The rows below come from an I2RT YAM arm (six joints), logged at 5 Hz.
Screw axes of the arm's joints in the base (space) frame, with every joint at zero. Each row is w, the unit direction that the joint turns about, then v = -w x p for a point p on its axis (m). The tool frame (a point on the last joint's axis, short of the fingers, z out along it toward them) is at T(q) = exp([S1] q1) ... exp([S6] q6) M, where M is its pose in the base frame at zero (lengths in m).
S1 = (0, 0, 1, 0, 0, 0)
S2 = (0, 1, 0, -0.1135, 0, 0.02)
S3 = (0, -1, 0, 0.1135, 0, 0.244)
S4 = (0, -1, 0, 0.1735, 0, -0.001)
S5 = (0, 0, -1, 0, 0.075, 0)
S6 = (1, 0, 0, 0, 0.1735, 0)
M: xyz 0.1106 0 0.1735 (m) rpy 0 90 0 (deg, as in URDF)
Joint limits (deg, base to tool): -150..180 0..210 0..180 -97..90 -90..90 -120..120
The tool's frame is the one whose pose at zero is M.
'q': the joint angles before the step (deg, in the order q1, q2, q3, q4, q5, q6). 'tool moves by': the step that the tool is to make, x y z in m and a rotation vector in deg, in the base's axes. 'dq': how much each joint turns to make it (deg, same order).
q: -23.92, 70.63, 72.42, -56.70, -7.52, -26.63
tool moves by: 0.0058, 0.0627, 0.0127, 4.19, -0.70, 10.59
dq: 15.13, -1.57, 1.94, -3.16, -0.83, 6.19
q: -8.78, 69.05, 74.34, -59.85, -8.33, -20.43
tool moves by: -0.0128, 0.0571, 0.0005, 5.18, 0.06, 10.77
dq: 14.43, -2.93, -1.82, -0.32, -2.06, 6.07
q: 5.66, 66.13, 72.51, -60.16, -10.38, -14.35
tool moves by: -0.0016, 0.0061, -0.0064, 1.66, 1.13, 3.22
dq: 1.25, -0.18, -1.42, 0.18, -2.59, -0.58
